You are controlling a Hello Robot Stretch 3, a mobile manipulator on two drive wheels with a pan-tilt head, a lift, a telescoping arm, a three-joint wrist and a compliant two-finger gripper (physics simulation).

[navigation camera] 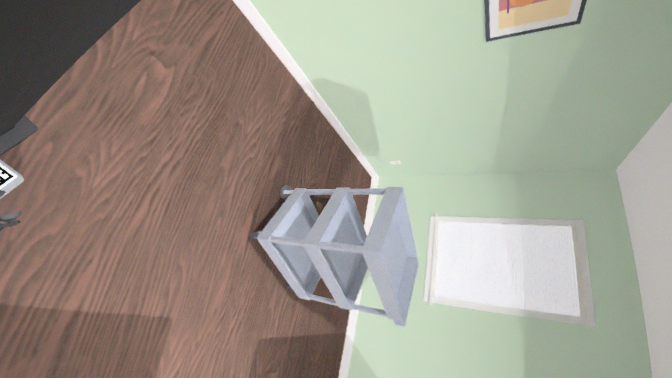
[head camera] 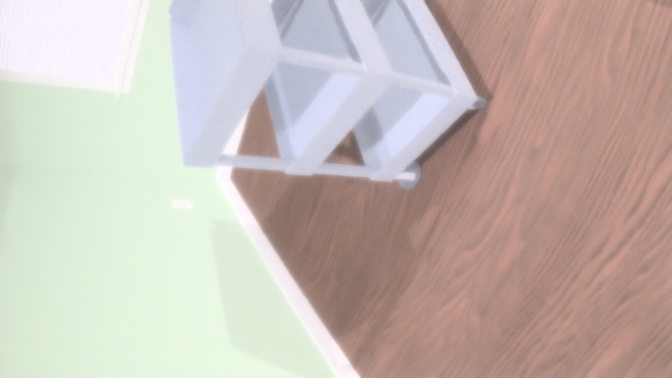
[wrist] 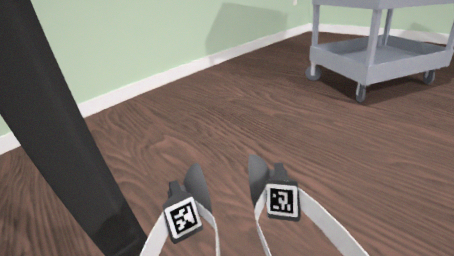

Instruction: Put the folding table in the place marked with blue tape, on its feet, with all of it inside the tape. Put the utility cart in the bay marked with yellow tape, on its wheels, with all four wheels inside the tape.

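Places are measured from the robot's base along level axes (x ahead, y left, z up), in centimetres.
Where they show: gripper, fingertip midpoint: (navigation camera: 11, 201).
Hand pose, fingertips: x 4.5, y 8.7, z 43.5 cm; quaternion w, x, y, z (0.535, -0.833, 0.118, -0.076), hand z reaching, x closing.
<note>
After its pixels a point has its place.
The grey utility cart (head camera: 210, 100) @(x 113.3, y 91.9, z 79.4 cm) (navigation camera: 400, 240) @(x 135.8, y 93.5, z 79.4 cm) (wrist: 340, 65) stands upright on its wheels near the room corner, close to the walls. It has three trays. The head and navigation views show it sideways; in the wrist view its lower part shows at the upper right. My gripper (wrist: 226, 176) @(x 4.5, y 8.7, z 43.5 cm) is open, its two fingertips apart with bare floor between them. It is low over the floor and well short of the cart, not touching it. The folding table, the blue tape and the yellow tape do not show in the current views.
A white baseboard (head camera: 280, 270) @(x 124.5, y 202.7, z 4.0 cm) (navigation camera: 310, 90) @(x 65.0, y 181.5, z 5.2 cm) (wrist: 210, 61) runs along the green walls. A window (head camera: 65, 40) @(x 238.8, y 164.4, z 116.5 cm) (navigation camera: 505, 265) @(x 245.8, y 145.3, z 146.8 cm) is on the wall behind the cart. A framed picture (navigation camera: 520, 5) @(x 41.0, y 171.9, z 147.1 cm) hangs on the other wall. A thick black bar (wrist: 55, 110) crosses the wrist view's left side.
</note>
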